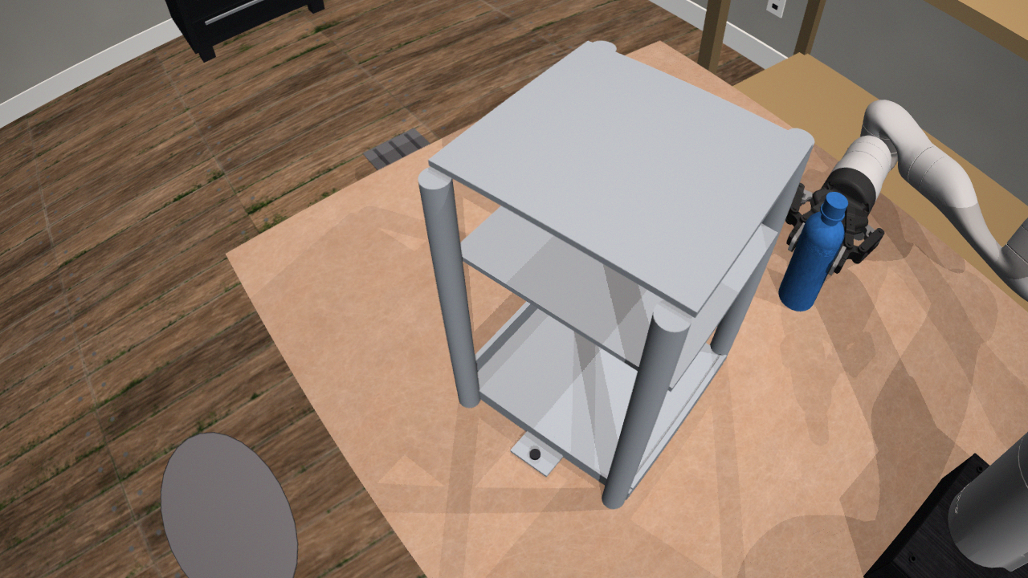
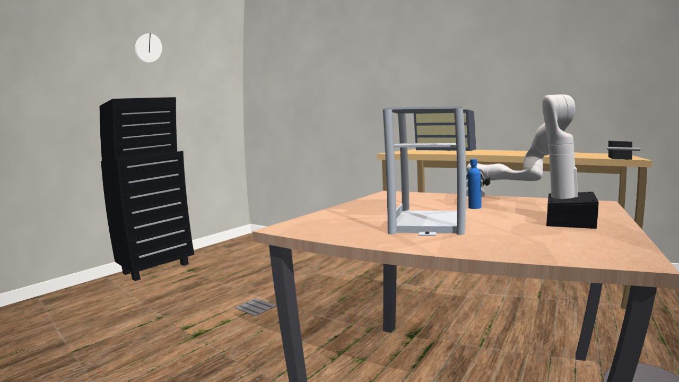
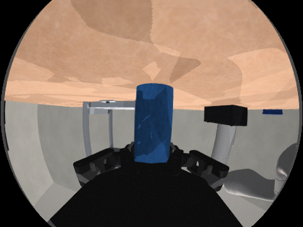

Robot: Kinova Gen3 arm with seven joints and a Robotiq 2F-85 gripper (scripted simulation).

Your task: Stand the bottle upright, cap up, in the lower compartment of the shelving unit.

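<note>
My hand is 12 cm short of the grey shelving unit, 27 cm to the right of it and 8 cm below it. The rest, counted from my hand: blue bottle: 2 cm above.
</note>
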